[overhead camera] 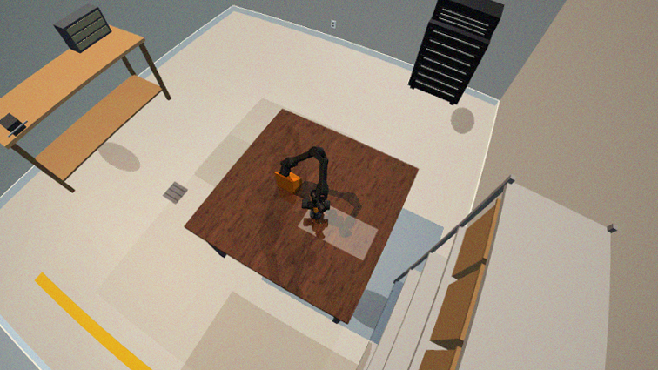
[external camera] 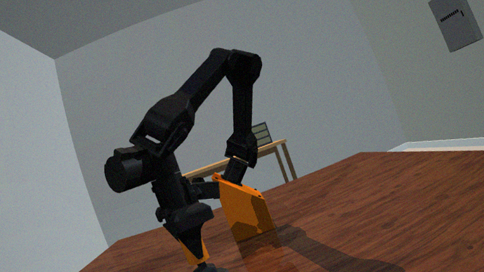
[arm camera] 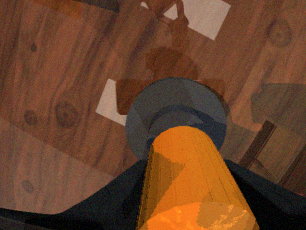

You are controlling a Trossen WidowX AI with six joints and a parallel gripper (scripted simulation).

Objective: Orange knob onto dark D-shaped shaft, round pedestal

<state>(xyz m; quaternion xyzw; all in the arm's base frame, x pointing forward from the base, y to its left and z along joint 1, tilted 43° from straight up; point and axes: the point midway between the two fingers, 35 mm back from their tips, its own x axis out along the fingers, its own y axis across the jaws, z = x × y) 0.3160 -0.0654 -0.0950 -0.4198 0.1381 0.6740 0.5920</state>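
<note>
The orange knob lies 20 mm above my gripper tip. The rest, counted from my gripper tip: dark pedestal 40 mm below.
</note>
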